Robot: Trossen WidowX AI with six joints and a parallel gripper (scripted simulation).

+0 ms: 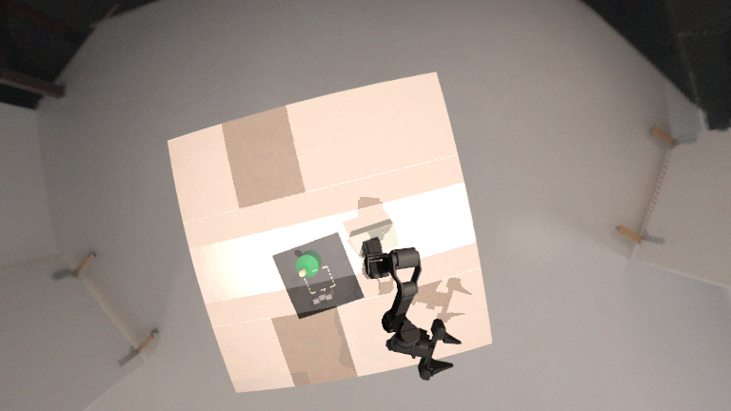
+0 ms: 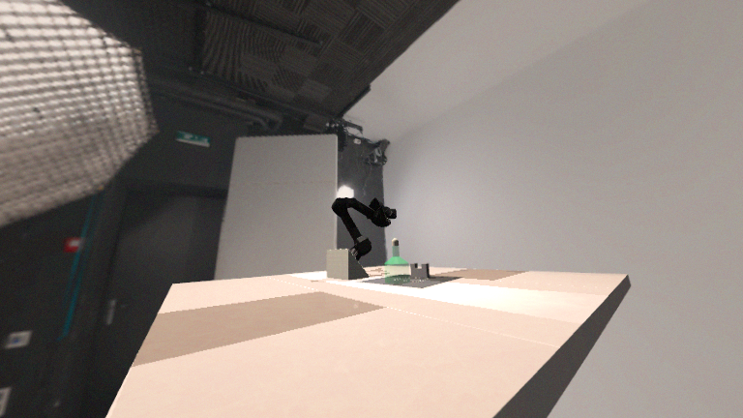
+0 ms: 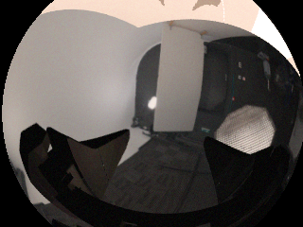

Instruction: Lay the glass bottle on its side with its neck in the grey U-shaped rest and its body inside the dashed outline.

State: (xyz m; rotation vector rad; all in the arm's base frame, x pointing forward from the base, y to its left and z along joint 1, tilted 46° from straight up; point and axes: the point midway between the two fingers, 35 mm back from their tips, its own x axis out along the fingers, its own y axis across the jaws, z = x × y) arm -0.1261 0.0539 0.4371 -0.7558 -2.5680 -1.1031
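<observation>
Now: gripper tip 43 cm short of the green glass bottle, 36 cm to the left of it and 25 cm above it. From my gripper tip the other things lie so: dark mat (43 cm ahead, 28 cm to the right, 34 cm below).
</observation>
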